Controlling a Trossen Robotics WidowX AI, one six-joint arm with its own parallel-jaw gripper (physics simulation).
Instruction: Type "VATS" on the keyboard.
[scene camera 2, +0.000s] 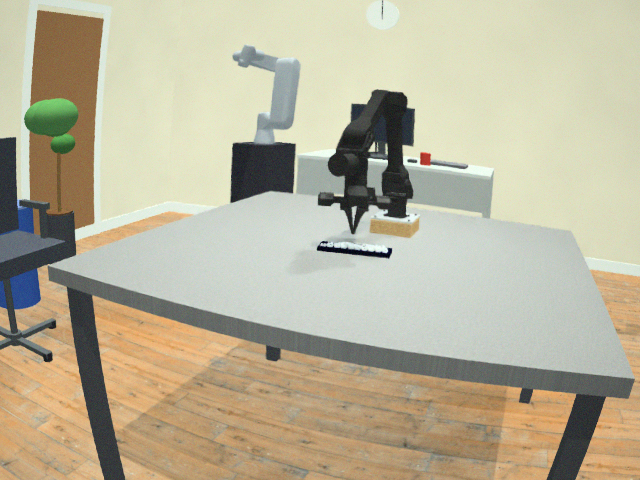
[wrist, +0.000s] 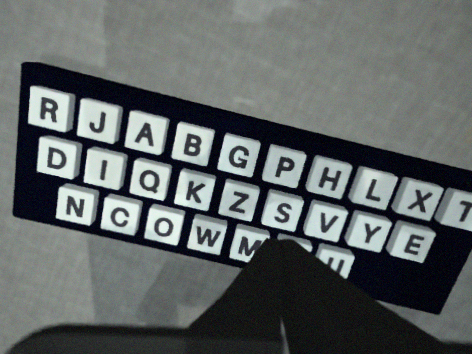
In view: my gripper (scene camera 2: 352, 233) and a dark keyboard (wrist: 425, 286).
My gripper shows as well in the wrist view (wrist: 277, 252).
